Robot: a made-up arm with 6 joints.
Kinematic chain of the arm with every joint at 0, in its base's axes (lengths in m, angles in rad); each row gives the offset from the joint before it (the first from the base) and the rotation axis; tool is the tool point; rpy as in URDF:
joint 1: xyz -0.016 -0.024 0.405 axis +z
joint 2: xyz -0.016 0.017 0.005 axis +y
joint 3: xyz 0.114 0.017 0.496 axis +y
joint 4: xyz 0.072 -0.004 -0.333 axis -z
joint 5: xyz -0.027 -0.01 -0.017 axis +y
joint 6: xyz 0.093 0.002 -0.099 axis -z
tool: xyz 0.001 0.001 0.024 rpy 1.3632 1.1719 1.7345
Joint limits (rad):
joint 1: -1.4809..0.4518
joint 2: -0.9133..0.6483
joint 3: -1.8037..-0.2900
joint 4: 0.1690..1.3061
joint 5: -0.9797..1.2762
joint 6: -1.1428..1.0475
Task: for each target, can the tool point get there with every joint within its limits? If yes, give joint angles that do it. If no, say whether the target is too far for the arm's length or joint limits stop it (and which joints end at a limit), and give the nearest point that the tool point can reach.
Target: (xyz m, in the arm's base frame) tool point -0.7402 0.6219 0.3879
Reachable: no: joint limits stop it (at a limit: joint 1, joint 2, joint 3, joint 5, joint 6) | nearest point 0.0369 0.1056 0.6730 | short by 0.976 m
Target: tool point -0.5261 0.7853 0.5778
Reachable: no: joint limits stop it (at a limit: joint 2, joint 3, joint 4, joint 5) | nearest point -0.2044 0.2748 1.1537 | short by 0.834 m
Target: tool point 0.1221 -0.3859 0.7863
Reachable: yes | joints -1.1927 -0.2054 -0.6625 0.3309 -0.3741 0.0571
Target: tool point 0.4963 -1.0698 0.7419
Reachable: no: too far | nearest point 0.3490 -0.7690 0.6617 | short by 0.344 m
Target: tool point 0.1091 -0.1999 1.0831
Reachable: yes | joints -1.0594 -0.6204 -1.2467 0.4482 0.6617 0.1321
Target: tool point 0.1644 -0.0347 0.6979
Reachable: yes | joints -0.2525 -0.7438 -0.4107 0.3419 0.9421 -0.4644
